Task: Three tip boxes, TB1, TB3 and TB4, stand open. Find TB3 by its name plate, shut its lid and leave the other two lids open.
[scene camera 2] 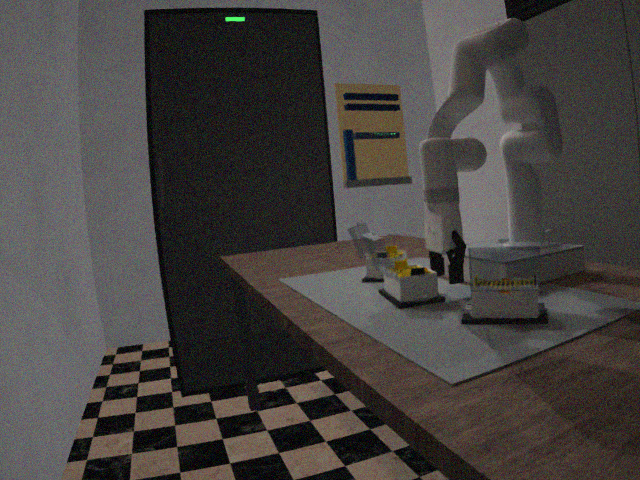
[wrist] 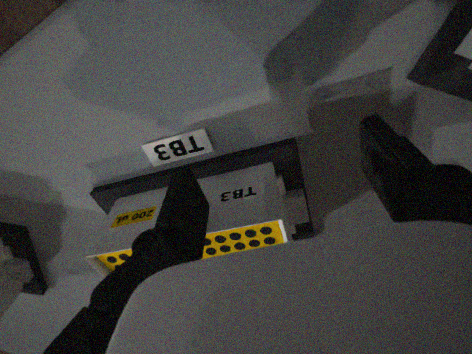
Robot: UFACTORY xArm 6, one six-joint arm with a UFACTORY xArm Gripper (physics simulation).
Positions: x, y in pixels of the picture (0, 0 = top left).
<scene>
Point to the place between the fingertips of my gripper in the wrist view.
274, 166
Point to a name plate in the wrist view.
196, 142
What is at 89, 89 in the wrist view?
A grey mat.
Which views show my gripper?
Scene camera 2 and the wrist view: all of them.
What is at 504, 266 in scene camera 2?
A clear lid.
</scene>
